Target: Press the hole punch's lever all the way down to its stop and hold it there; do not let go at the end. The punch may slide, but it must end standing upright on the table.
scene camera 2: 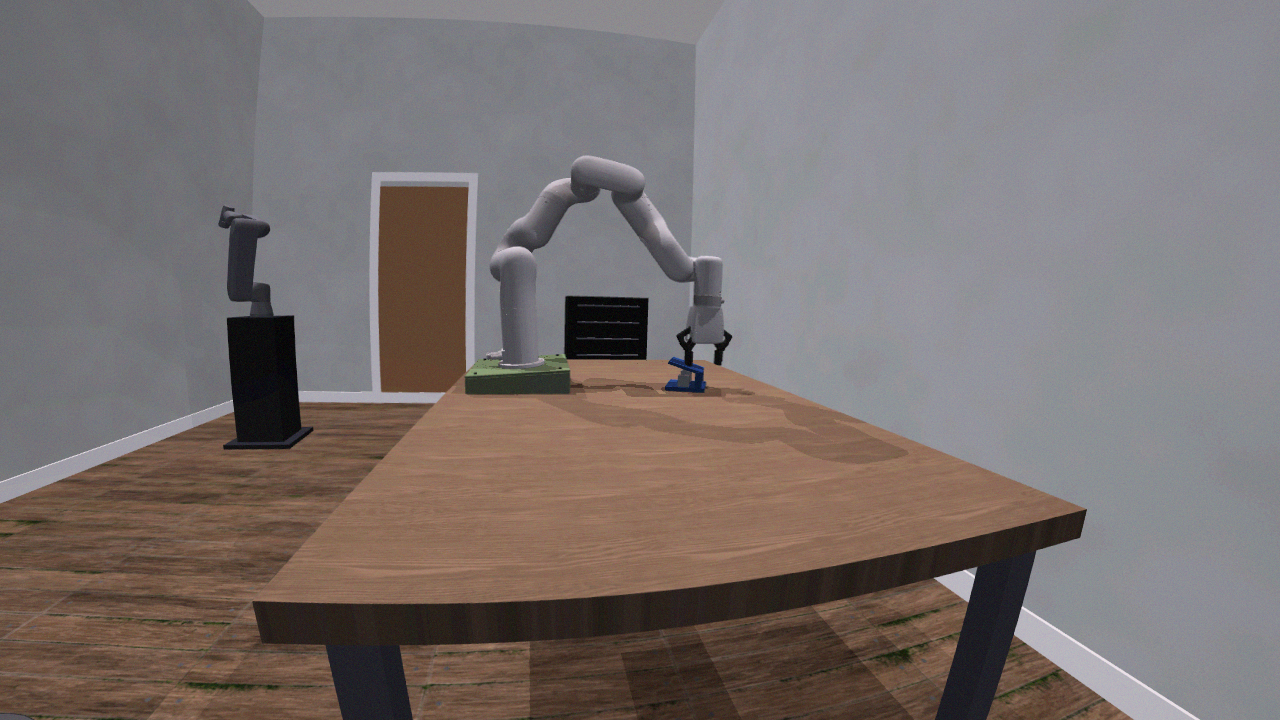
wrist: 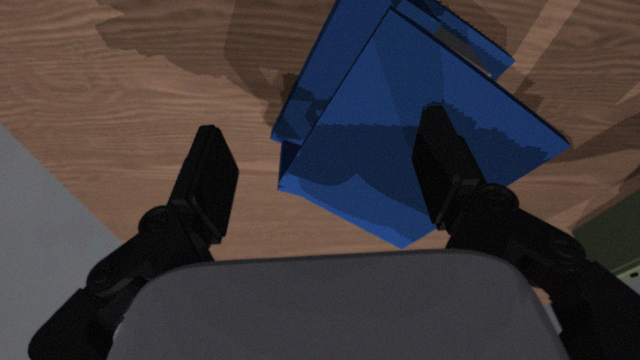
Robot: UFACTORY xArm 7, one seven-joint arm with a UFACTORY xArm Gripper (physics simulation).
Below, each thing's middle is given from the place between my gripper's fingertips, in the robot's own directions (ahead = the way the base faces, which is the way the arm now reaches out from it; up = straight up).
Now: hand 4 cm past the blue punch lever (wrist: 356,162), 2 cm to the right of it and 1 cm above it.
